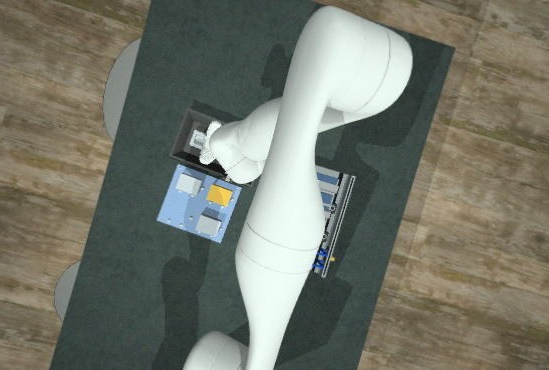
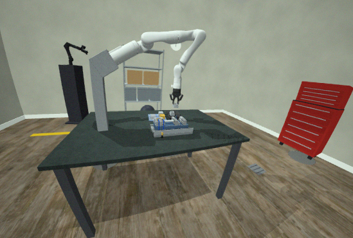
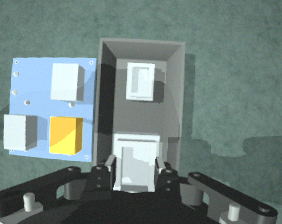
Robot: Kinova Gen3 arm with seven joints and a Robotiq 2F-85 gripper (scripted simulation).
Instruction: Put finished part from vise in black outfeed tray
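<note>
Right now the orange block is 120 mm behind my hand, 10 mm to the right of it and 140 mm below it. Round my hand: light blue fixture plate (170 mm behind, 30 mm to the left, 160 mm below); then vise (70 mm behind, 250 mm to the right, 130 mm below).
</note>
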